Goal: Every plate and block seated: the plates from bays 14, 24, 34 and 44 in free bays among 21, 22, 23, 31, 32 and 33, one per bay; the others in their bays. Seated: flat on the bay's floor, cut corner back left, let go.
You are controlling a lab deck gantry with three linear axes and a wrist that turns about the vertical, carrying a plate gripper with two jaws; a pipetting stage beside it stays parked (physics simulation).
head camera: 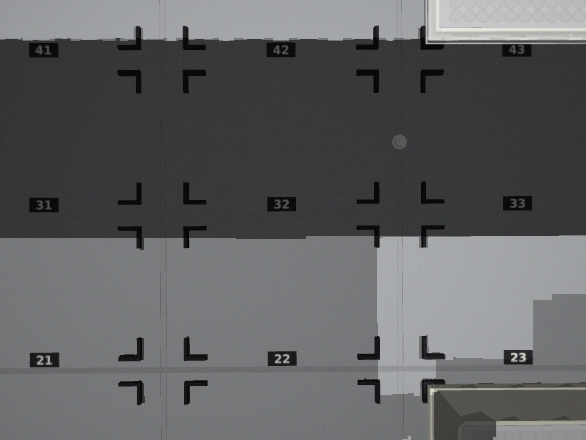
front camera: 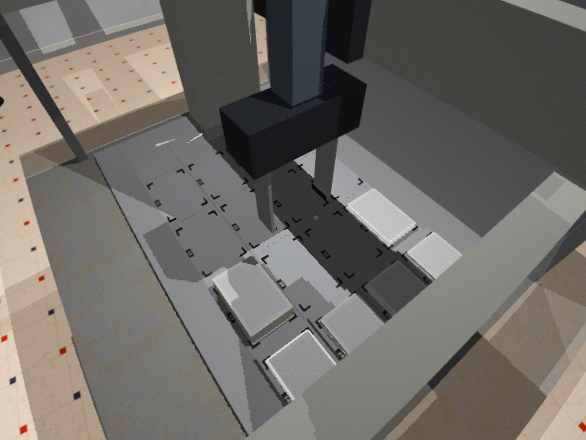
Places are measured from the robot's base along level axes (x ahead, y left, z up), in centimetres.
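Pixels of known places: gripper, fingertip midpoint: (front camera: pixel 295 208); robot's base at its link origin: (front camera: pixel 148 186).
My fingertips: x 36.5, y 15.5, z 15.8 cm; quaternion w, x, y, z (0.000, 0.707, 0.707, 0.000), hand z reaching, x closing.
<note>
Ahead of a thing's pixels: the offset from my fingertips to its top centre.
My gripper (front camera: pixel 296 212) is open, its two jaws wide apart with nothing between them, above the middle of the deck; its jaws do not show in the head view. Four white plates sit in the near row: bay 14's plate {dx +19.1, dy -11.2, dz -12.9 cm} (front camera: pixel 302 365), bay 24's plate {dx +19.1, dy -0.5, dz -12.9 cm} (front camera: pixel 352 325), bay 34's plate {dx +19.1, dy +10.2, dz -12.9 cm} (front camera: pixel 397 287) in dark shadow, and bay 44's plate {dx +19.1, dy +20.9, dz -12.9 cm} (front camera: pixel 434 255). The near wall partly hides them. A plate {dx +2.7, dy +20.9, dz -14.4 cm} (front camera: pixel 382 215) (head camera: pixel 510 15) sits in bay 43. A tall block {dx +2.7, dy -11.2, dz -11.6 cm} (front camera: pixel 252 300) (head camera: pixel 505 402) sits in bay 13. Bays 22 and 32, and the visible parts of 21, 31, 23 and 33, show no plate.
The pale near wall (front camera: pixel 450 310) runs along the front of the deck. A dark pipetting stage (front camera: pixel 348 30) hangs behind the gripper column (front camera: pixel 295 50). Black corner marks outline the bays. A small grey disc {dx -5.5, dy +9.9, dz -15.4 cm} (front camera: pixel 315 217) (head camera: pixel 399 142) shows between bays 32 and 33.
</note>
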